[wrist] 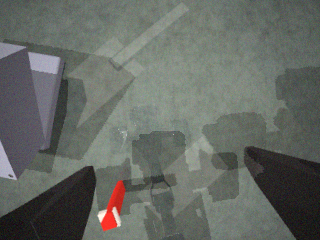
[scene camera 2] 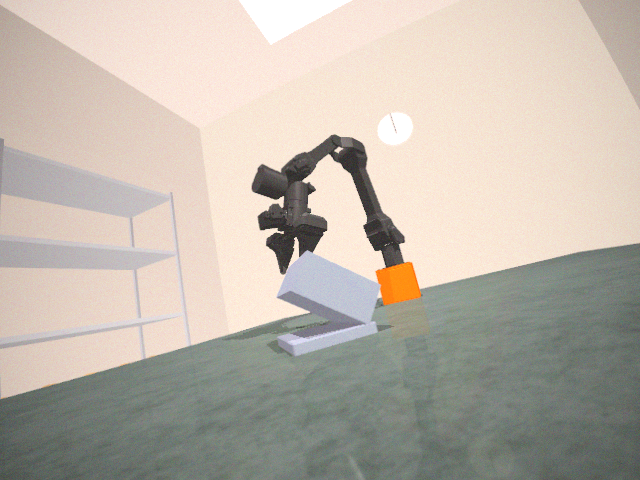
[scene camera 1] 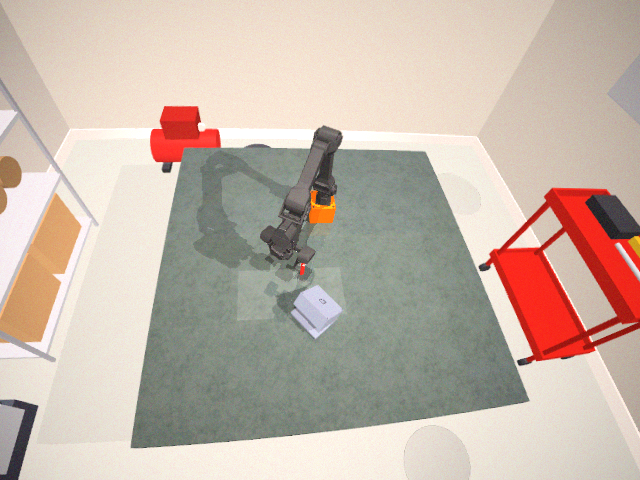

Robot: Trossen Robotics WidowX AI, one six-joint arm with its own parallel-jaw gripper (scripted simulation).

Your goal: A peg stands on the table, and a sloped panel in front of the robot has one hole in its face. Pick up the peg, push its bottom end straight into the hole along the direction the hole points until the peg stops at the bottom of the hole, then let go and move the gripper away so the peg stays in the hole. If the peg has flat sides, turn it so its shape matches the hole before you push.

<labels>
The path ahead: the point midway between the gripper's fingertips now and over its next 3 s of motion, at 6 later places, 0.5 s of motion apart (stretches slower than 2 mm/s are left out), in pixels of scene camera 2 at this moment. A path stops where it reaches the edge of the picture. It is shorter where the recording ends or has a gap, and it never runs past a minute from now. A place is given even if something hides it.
My gripper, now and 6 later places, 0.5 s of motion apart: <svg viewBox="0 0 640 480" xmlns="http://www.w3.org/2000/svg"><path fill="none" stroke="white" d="M292 271L329 275L329 282L332 293L335 302L334 293L327 267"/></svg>
</labels>
